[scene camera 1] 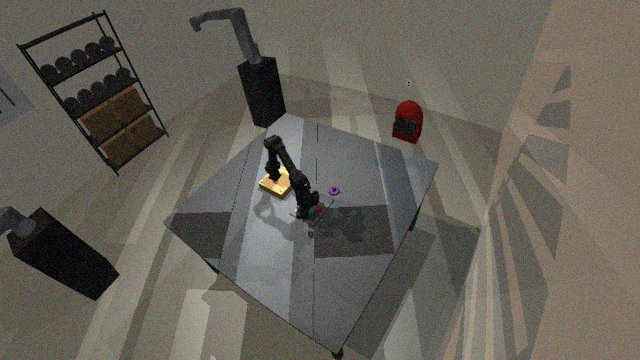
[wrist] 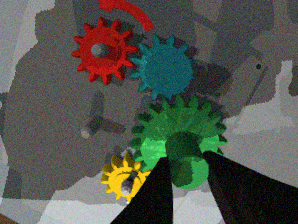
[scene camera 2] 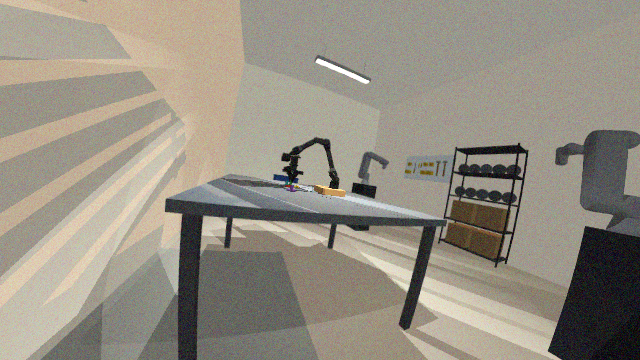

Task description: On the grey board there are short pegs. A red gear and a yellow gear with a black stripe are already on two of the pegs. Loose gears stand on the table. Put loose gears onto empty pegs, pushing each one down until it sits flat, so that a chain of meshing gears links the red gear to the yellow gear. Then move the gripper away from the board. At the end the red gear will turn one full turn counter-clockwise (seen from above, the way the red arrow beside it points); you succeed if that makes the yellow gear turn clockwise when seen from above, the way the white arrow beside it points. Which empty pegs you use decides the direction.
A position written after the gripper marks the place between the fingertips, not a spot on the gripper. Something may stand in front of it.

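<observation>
A red gear (wrist: 118, 51), a yellow gear (wrist: 126, 170), a teal gear (wrist: 165, 69) and a green gear (wrist: 181, 131) are visible, as is the gripper (wrist: 185, 161).
</observation>
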